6 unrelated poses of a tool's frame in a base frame.
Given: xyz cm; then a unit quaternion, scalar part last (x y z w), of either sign.
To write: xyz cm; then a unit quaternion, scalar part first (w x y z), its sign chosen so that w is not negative. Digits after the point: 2 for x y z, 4 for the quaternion.
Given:
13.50, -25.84, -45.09, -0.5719, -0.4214, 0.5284, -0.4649
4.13, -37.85, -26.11, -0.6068, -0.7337, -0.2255, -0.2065
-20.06, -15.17, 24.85, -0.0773, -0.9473, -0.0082, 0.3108
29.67, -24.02, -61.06, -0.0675, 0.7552, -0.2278, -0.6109
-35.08, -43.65, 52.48, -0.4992, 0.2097, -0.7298, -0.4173
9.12, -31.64, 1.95, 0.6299, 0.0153, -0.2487, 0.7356
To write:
13.50, -25.84, -45.09, 0.4649, 0.5719, 0.4214, -0.5284
4.13, -37.85, -26.11, 0.2065, 0.6068, 0.7337, 0.2255
-20.06, -15.17, 24.85, 0.3108, -0.0773, -0.9473, -0.0082
29.67, -24.02, -61.06, 0.6109, 0.0675, -0.7552, 0.2278
-35.08, -43.65, 52.48, 0.4173, 0.4992, -0.2097, 0.7298
9.12, -31.64, 1.95, 0.7356, 0.6299, 0.0153, -0.2487

